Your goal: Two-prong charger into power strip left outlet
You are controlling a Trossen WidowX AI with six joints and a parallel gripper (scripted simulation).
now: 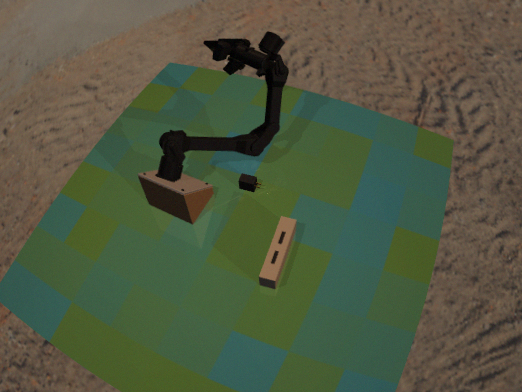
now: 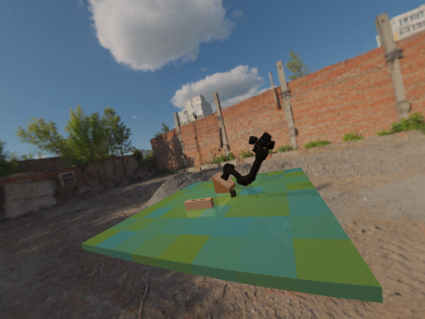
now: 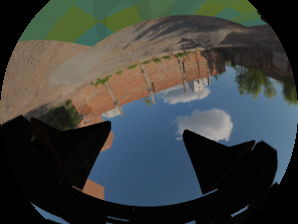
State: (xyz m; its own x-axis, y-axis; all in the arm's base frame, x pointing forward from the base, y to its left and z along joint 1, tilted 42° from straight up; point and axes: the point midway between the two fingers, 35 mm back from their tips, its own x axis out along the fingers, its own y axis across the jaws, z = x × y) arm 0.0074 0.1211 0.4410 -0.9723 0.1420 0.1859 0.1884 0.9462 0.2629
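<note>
The two-prong charger lies 22 cm ahead of my gripper tip, 29 cm to the right of it and 33 cm below it.
</note>
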